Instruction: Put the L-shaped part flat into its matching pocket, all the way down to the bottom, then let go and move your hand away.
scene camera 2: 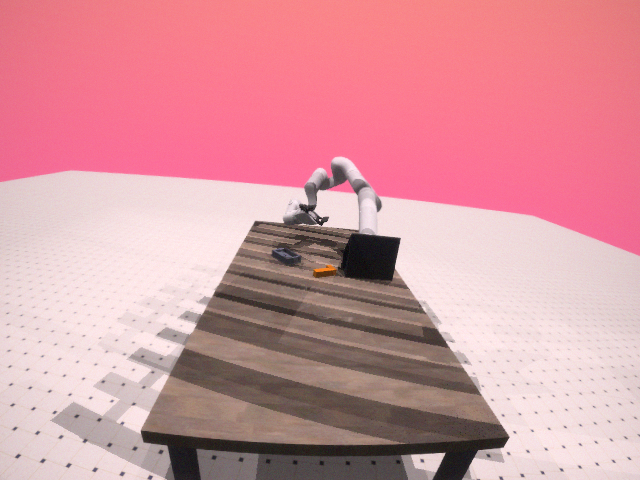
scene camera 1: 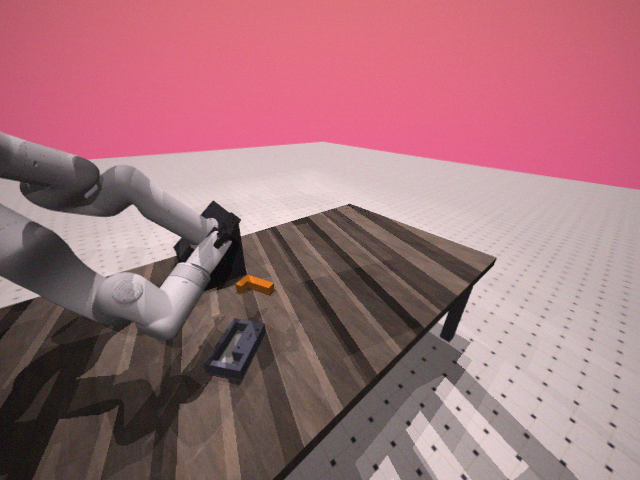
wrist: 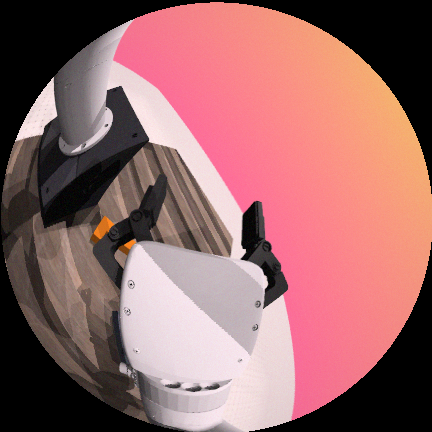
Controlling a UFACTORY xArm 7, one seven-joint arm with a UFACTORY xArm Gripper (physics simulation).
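Places are measured from the arm's base along level axes (x ahead, y down, z left), in millimetres.
Where they show: gripper, fingertip midpoint: (scene camera 2: 321, 213) (scene camera 1: 227, 223) (wrist: 208, 195); arm's base at its link origin: (scene camera 2: 367, 243) (scene camera 1: 205, 234) (wrist: 84, 128).
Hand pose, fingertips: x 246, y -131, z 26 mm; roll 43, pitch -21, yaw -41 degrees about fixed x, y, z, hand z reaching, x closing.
Note:
Each offset is from my fingertips to the centre of the thing. Level surfaces: height alone.
The orange L-shaped part {dx -43, dy +267, dz +64 mm} (scene camera 1: 261, 285) (scene camera 2: 324, 271) (wrist: 103, 229) lies flat on the table beside the black base block. The dark blue-grey tray {dx +160, dy +264, dz -59 mm} (scene camera 1: 225, 368) (scene camera 2: 295, 260) lies apart from the part; in scene camera 1 its recessed pocket shows a pale floor. My gripper (scene camera 1: 223, 237) (scene camera 2: 321, 220) (wrist: 208, 195) is open and empty, raised above the table, with its fingers pointing sideways rather than down. In the wrist view the left finger's linkage and the white gripper body hide some of the part. The fingers are apart from the part.
The black base block (scene camera 1: 235, 258) (scene camera 2: 371, 256) (wrist: 94, 167) stands close beside the orange part, with the arm rising from it. The striped wooden table {dy +282 mm} (scene camera 1: 356, 289) (scene camera 2: 320, 361) (wrist: 65, 265) carries the tray and the part. Arm shadows fall near the tray.

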